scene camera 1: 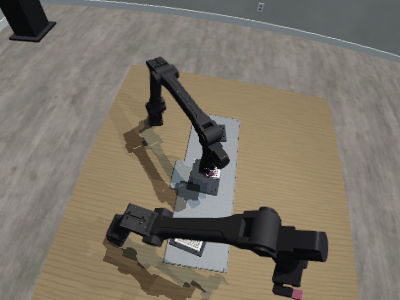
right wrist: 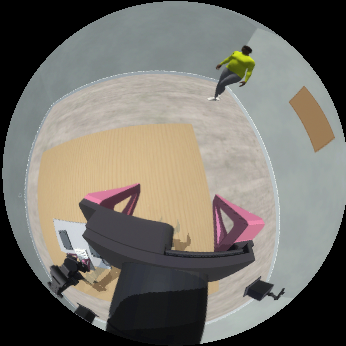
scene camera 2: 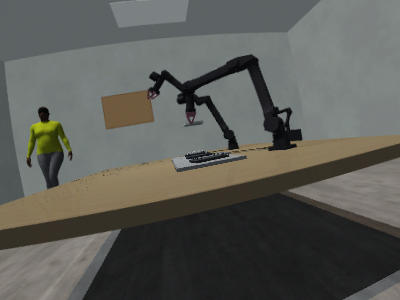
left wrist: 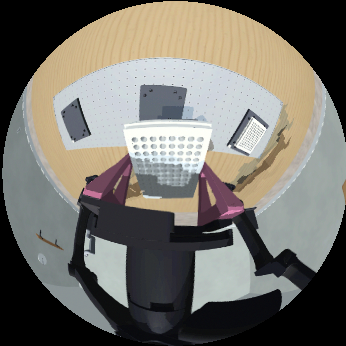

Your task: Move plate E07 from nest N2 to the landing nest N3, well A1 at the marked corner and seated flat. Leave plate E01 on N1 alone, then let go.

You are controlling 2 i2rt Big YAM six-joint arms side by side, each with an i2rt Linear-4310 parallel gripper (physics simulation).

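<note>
Plate E07 [scene camera 1: 215,175] [scene camera 2: 194,123] [left wrist: 170,131] is white with round wells. My left gripper [scene camera 1: 207,171] [scene camera 2: 190,119] [left wrist: 167,158] is shut on its sides and holds it well above the board, about level in scene camera 2. Below it lies a bare dark middle nest [scene camera 1: 211,187] [left wrist: 162,99]. Another bare nest [scene camera 1: 223,132] [left wrist: 75,121] lies at the left in the left wrist view. I cannot tell which is N3; corner marks and A1 are not readable. Plate E01 [scene camera 1: 189,243] [left wrist: 252,134] sits on its nest N1 [left wrist: 256,118]. My right gripper [scene camera 2: 152,94] [right wrist: 176,193] is open and empty.
The nests stand on a pale perforated board [scene camera 1: 200,209] [scene camera 2: 182,165] [left wrist: 115,80] [right wrist: 62,227] on the wooden table [scene camera 1: 295,150] [scene camera 2: 125,182] [right wrist: 150,150]. The right arm [scene camera 1: 200,228] crosses over the board near plate E01 in scene camera 1. A person [scene camera 2: 46,135] [right wrist: 237,65] stands beyond the table.
</note>
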